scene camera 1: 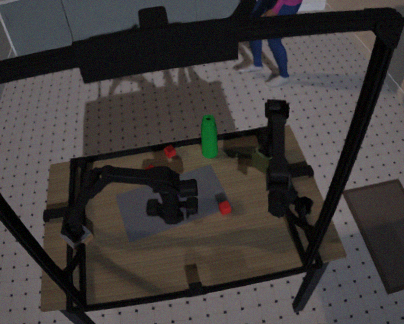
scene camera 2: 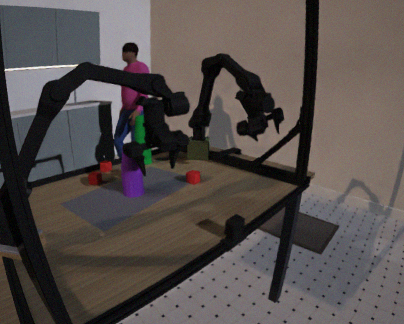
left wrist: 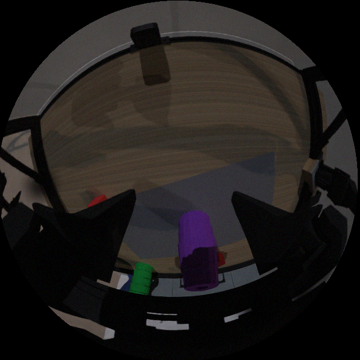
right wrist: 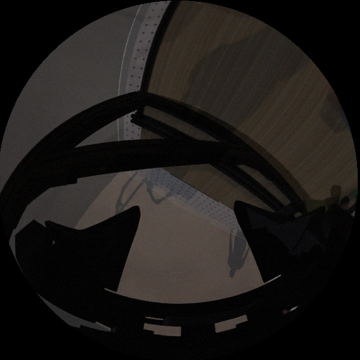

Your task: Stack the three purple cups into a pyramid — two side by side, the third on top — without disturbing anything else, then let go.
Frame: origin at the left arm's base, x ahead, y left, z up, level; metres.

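Seen in the pictures: left gripper, fingertip midpoint: (scene camera 2: 158,172); right gripper, fingertip midpoint: (scene camera 2: 268,137); left arm's base at its link origin: (scene camera 1: 75,233) (scene camera 2: 15,237); right arm's base at its link origin: (scene camera 1: 267,150) (scene camera 2: 198,139).
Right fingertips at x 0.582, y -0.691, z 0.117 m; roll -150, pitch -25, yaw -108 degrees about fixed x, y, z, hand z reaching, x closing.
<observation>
Offsets run from my right fingertips to a thing's top centre. "*": to the spot under its first point. Level surfaces: height alone.
The purple cups {dx -0.211, dy +0.490, dz -0.035 m} (scene camera 2: 133,182) (left wrist: 196,225) show as one tall upright purple column on the grey mat {dz -0.158 m} (scene camera 1: 132,225) (scene camera 2: 100,215) (left wrist: 252,175). I cannot count the separate cups in it. The column is hidden by the left arm in scene camera 1. My left gripper (scene camera 1: 171,207) (scene camera 2: 158,169) (left wrist: 185,195) is open and empty above the mat, near the column; its fingers stand wide apart, and the column shows between them in the left wrist view. My right gripper (scene camera 2: 267,135) (right wrist: 187,208) is open and empty, raised at the right, well away from the cups.
A tall green column {dx +0.122, dy +0.536, dz +0.061 m} (scene camera 1: 209,137) (left wrist: 142,278) stands at the back. Red cubes lie behind the mat (scene camera 1: 170,151) (scene camera 2: 95,178) and at its right edge {* dx -0.103, dy +0.282, dz -0.118 m} (scene camera 1: 225,207) (scene camera 2: 193,177). An olive box (scene camera 2: 198,149) is by the right arm's base. A black frame surrounds the table. A person stands behind.
</observation>
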